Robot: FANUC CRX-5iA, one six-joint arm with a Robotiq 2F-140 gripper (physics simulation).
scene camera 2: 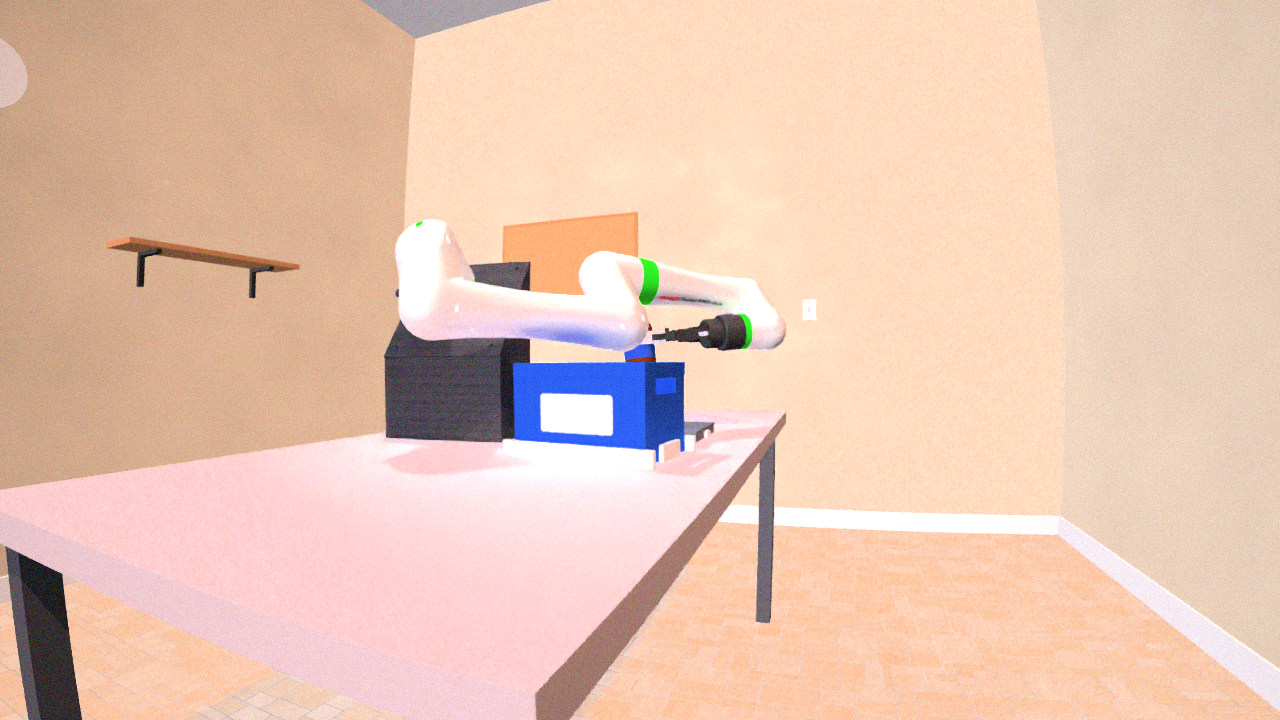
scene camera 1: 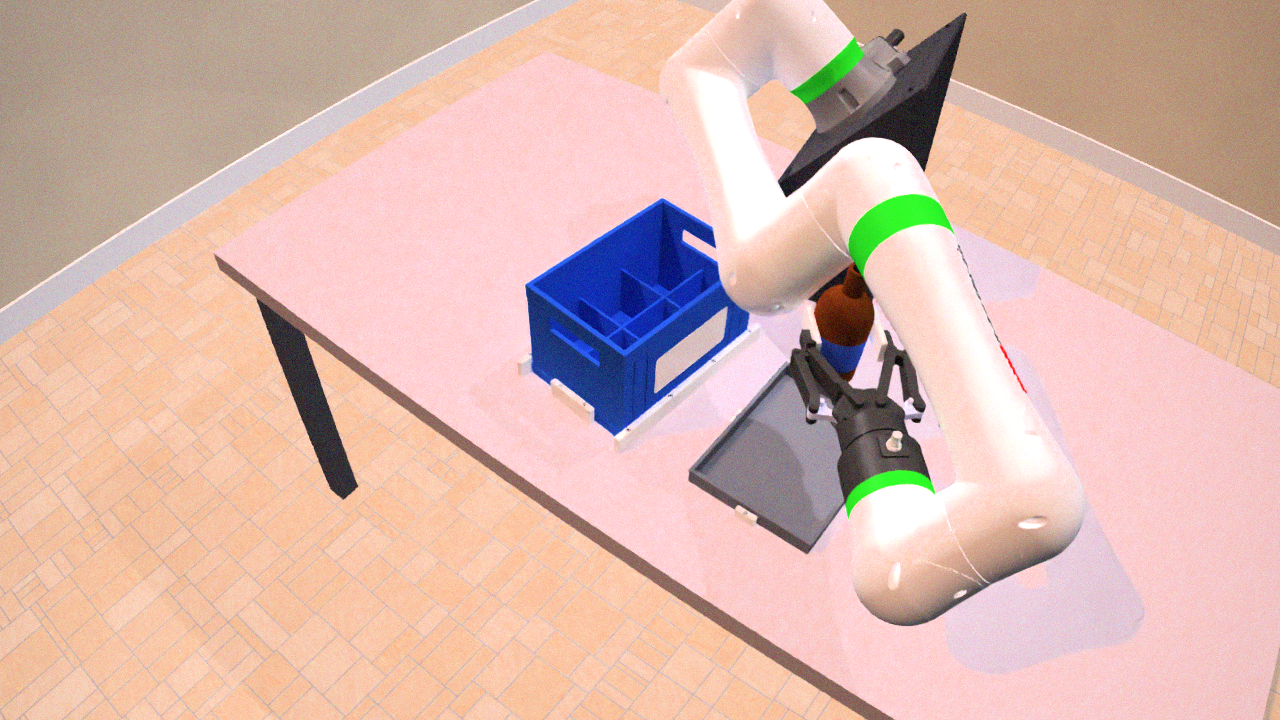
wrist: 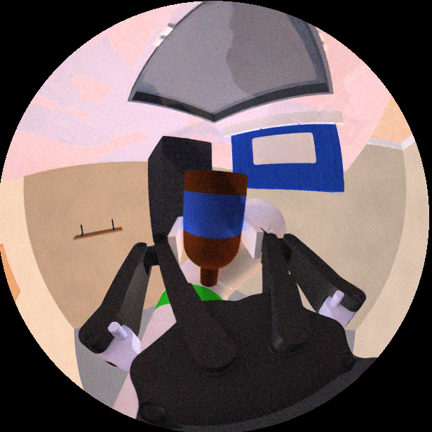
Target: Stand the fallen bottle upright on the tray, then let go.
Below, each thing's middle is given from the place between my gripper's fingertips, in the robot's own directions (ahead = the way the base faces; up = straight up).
Now: the brown bottle (scene camera 1: 844, 313) 10 mm ahead of my hand, 10 mm to the left of it and 10 mm above it.
